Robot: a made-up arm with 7 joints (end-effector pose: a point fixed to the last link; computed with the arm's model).
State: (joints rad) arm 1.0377 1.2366 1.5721 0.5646 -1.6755 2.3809 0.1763
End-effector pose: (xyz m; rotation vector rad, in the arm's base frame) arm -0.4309 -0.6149 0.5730 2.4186 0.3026 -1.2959
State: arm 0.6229 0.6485 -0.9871 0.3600 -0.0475 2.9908 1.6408
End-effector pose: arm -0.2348 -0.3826 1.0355 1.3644 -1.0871 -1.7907
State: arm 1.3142 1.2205 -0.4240 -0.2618 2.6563 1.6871 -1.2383
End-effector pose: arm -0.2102 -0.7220 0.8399 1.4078 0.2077 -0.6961
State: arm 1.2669 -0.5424 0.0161 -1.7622 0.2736 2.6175 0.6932
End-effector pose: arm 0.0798 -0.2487 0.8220 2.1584 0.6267 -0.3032
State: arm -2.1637 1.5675 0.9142 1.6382 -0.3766 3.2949 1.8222
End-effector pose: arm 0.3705 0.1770 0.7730 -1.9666 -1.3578 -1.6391
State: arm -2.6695 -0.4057 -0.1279 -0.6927 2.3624 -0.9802 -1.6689
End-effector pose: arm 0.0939 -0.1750 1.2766 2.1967 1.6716 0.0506
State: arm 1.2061 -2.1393 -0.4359 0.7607 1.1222 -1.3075 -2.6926
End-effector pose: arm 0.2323 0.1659 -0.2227 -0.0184 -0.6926 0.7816
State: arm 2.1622 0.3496 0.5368 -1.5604 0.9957 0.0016 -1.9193
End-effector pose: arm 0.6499 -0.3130 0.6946 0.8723 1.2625 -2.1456
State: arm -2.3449 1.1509 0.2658 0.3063 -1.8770 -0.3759 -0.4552
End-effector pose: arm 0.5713 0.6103 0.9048 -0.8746 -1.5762 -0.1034
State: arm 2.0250 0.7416 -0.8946 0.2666 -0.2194 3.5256 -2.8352
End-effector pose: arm 0.3615 -0.3240 0.9956 1.0199 -1.7032 0.2462
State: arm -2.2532 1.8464 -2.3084 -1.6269 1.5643 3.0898 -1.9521
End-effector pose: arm 0.4139 0.2365 0.6411 1.7468 -2.2380 1.2480
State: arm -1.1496 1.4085 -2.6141 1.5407 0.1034 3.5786 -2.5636
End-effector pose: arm -0.3413 0.2358 0.1772 -0.3159 1.4458 2.4708
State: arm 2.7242 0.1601 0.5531 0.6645 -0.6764 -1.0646 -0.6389
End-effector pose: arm -0.2135 0.0721 1.2780 -0.2539 2.9719 0.6011
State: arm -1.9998 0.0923 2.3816 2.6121 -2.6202 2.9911 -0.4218
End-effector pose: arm 0.1071 0.2913 0.4815 0.4629 -2.1381 -0.4709
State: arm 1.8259 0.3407 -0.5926 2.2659 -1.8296 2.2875 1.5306
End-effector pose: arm 0.0410 0.4068 0.7649 -1.1198 -1.5909 -0.5642
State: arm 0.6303 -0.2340 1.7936 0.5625 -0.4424 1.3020 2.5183
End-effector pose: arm 0.0867 0.1669 1.3406 -0.8685 0.2094 1.3371
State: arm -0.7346 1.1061 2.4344 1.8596 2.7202 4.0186 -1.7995
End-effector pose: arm -0.2815 0.3198 0.2012 0.9326 -0.1718 0.9369
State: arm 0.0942 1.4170 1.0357 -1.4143 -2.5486 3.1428 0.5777
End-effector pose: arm -0.3099 -0.3191 0.2127 -1.6280 -1.0871 0.8838
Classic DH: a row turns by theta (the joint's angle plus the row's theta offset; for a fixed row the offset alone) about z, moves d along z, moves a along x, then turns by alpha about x. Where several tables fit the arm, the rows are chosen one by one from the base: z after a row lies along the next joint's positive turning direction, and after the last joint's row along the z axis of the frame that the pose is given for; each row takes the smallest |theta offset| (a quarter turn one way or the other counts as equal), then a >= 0, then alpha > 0; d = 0 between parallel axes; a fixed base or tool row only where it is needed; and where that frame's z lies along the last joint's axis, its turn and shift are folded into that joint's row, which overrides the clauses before.
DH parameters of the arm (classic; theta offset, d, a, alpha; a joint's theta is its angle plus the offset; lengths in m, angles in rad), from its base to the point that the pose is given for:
joint 1: 0 0.4914 0 1.5708
joint 2: 0 0.0672 0 -1.5708
joint 3: 0 0.3122 0.0187 -1.5708
joint 4: 0 0.0592 -0.025 1.5708
joint 5: 0 0.4913 0 1.5708
joint 6: 1.5708 0.1208 0.1231 1.5708
joint 7: 0 0.0168 0 0

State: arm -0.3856 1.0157 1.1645 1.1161 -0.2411 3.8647 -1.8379
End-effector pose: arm -0.1729 0.3355 0.9230 -1.8675 -1.4609 1.8109
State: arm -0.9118 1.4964 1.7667 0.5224 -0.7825 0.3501 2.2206
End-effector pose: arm -0.4427 0.8050 0.5252 -1.2574 -0.1127 -1.9334
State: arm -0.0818 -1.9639 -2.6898 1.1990 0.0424 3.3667 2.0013
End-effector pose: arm 0.5372 -0.2132 0.6396 2.7227 1.1165 1.0693
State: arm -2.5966 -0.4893 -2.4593 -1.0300 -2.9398 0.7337 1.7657
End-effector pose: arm -0.5826 -0.4551 0.8194 0.9755 2.2786 -1.2325
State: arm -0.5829 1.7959 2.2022 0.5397 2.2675 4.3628 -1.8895
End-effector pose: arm -0.5009 0.3245 0.0270 1.1404 -0.3392 2.1334
